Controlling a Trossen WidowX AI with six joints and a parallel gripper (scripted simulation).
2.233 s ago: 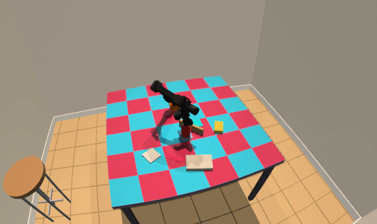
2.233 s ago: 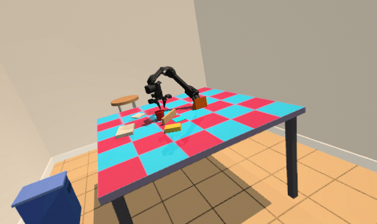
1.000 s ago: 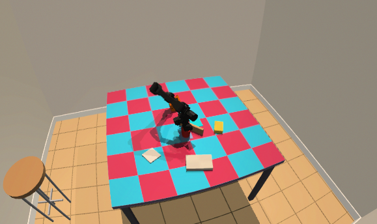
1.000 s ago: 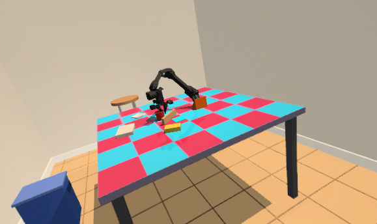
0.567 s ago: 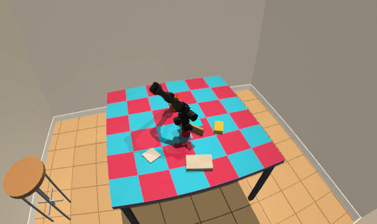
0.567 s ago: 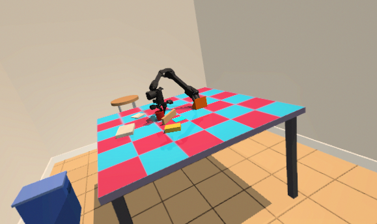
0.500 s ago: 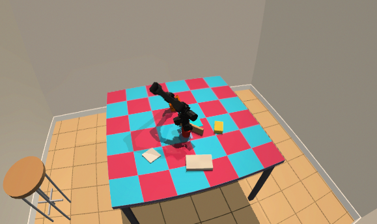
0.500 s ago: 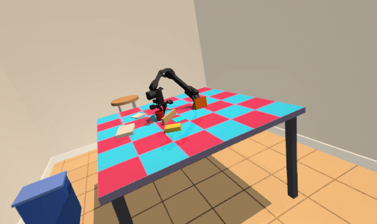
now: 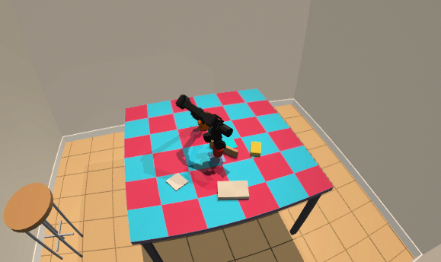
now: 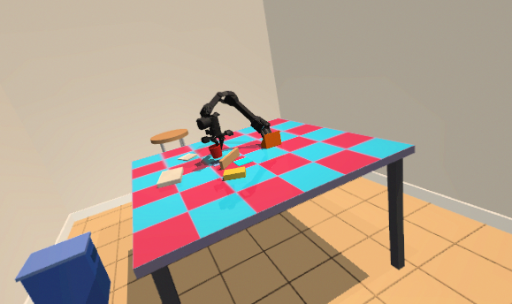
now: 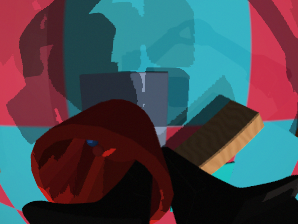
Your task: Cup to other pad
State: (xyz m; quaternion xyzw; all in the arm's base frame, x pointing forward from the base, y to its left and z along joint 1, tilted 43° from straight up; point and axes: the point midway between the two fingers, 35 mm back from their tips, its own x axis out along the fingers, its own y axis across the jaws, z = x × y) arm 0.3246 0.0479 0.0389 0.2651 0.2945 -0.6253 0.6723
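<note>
My gripper tip is now 110 mm to the right of the teal pad, 90 mm past it and 80 mm above it. Also, from my gripper tip: tan wooden block: 60 mm to the left, 60 mm below, 30 mm behind; red cup: 30 mm ahead; grey-blue pad: 80 mm below, 30 mm ahead.
</note>
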